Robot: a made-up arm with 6 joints.
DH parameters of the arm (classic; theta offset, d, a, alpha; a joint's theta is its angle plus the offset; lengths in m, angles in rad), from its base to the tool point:
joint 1: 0 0.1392 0 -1.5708
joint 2: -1.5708 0 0.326 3.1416
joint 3: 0 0 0 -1.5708
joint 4: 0 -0.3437 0 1.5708
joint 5: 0 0.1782 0 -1.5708
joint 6: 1.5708 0 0 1.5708
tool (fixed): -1.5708 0 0 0
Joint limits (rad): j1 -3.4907..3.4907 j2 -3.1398..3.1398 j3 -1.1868..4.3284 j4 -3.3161..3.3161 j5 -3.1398..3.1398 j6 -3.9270..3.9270
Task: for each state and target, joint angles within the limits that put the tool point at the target. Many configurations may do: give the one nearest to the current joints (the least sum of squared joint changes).
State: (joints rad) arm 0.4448 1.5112 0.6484 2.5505 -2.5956 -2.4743
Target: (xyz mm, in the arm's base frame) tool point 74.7 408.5 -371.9
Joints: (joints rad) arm 1.0097 2.1310 0.6188 2.6155 -2.5956 -2.4743
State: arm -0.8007 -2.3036 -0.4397 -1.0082 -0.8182 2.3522
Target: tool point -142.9 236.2 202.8
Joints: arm -1.2401 -2.7059 -0.3269 -1.2365 -0.8182 2.3522
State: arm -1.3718 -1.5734 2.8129 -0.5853 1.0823 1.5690
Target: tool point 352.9 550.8 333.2
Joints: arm -2.3137 -1.0006 2.4743 -0.8864 1.0823 1.5690
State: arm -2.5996 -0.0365 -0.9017 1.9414 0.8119 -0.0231
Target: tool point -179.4 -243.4 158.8
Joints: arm -2.4722 0.1886 -1.1623 2.0336 0.8119 -0.0231
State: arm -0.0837 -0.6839 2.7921 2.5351 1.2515 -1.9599
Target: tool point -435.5 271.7 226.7
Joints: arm -0.2616 -0.5987 2.8035 2.5695 1.2515 -1.9599
